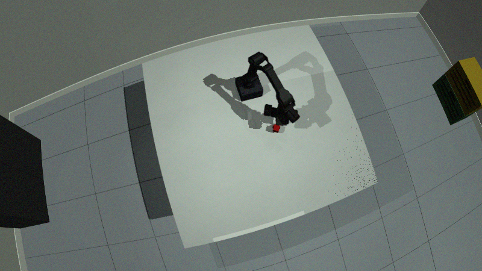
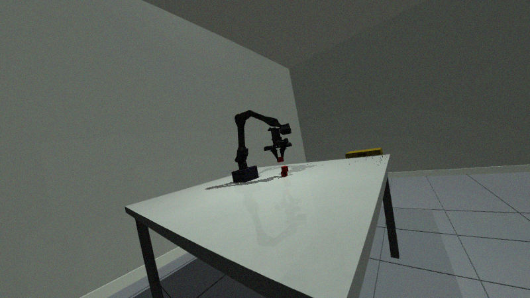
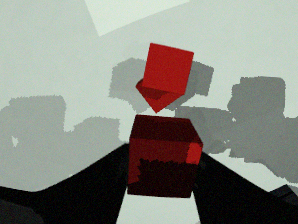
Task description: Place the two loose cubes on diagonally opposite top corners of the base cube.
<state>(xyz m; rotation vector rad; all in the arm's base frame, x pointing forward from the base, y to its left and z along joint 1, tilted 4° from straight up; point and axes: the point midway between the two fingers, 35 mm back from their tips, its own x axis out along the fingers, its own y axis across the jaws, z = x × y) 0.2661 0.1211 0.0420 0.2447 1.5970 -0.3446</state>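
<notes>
The red cube is 60 mm below my gripper tip, 40 mm ahead of it and 20 mm to the right of it.
</notes>
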